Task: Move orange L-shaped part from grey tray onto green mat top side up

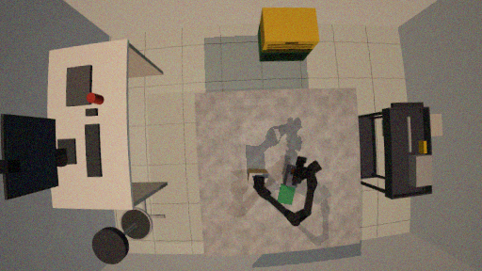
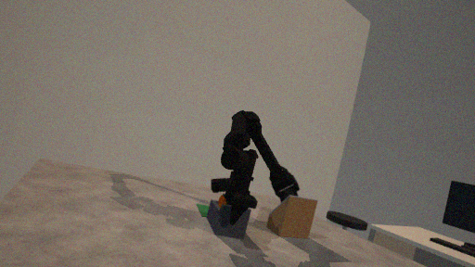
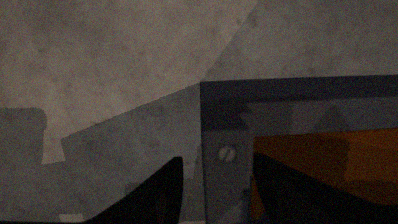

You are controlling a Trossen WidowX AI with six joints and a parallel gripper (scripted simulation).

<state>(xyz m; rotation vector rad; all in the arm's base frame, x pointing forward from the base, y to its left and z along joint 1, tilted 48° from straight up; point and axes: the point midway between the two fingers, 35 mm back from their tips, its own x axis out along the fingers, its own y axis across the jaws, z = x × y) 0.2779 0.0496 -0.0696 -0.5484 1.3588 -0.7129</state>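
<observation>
My gripper tip is 40 mm to the left of the orange L-shaped part and 10 mm past it. From my gripper tip the other things lie so: green mat 220 mm to the right, 50 mm below, 40 mm behind.
</observation>
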